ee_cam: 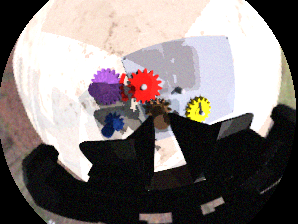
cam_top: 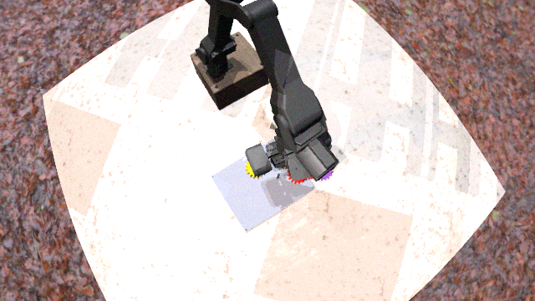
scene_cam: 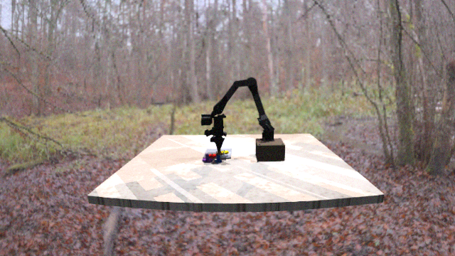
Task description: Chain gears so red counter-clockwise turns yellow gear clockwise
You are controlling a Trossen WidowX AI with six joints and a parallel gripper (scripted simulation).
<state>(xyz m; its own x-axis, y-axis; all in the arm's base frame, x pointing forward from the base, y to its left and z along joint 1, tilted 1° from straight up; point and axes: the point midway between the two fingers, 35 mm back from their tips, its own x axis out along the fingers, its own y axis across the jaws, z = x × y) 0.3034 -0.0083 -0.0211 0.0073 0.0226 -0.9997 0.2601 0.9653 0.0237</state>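
The small brown gear is 1 cm below my gripper tip. Round my gripper tip: yellow gear: 4 cm behind, 7 cm to the right, 3 cm below; then red gear: 4 cm ahead, 3 cm below; then small blue gear: 1 cm ahead, 9 cm to the left, 3 cm below.
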